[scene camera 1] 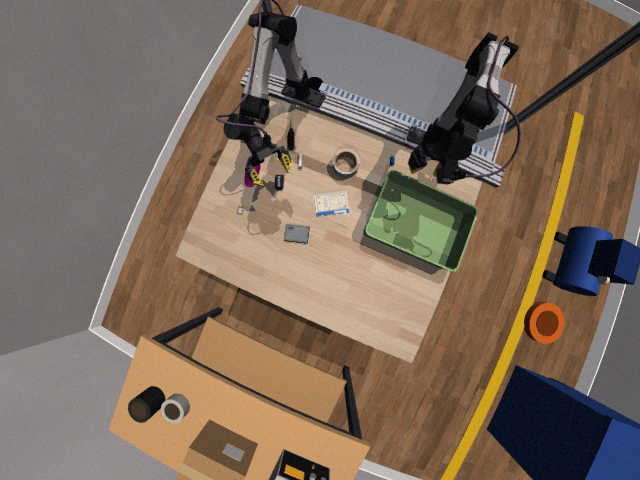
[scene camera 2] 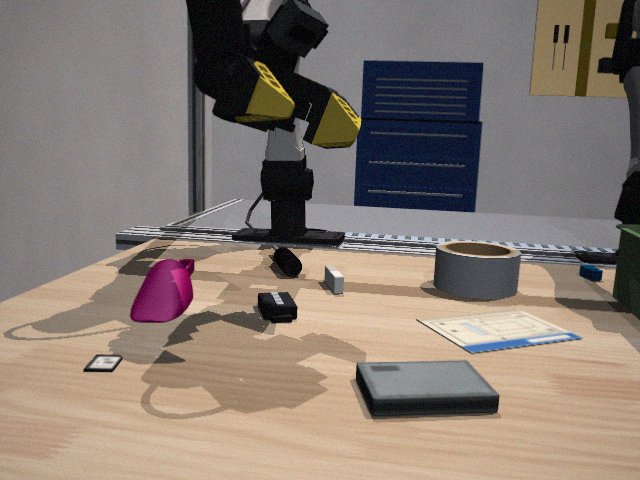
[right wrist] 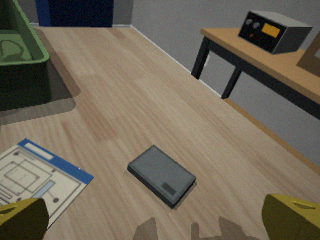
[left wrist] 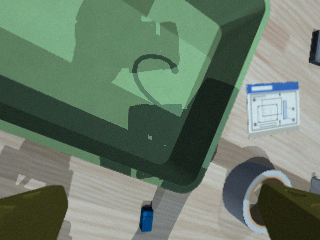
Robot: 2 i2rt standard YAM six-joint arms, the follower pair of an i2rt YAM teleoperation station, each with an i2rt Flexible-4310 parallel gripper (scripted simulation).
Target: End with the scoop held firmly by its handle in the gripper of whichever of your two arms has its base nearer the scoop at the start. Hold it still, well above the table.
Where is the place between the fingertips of the right gripper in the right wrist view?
At 155, 205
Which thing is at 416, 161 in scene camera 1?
The left gripper.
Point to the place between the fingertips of the left gripper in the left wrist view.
162, 193
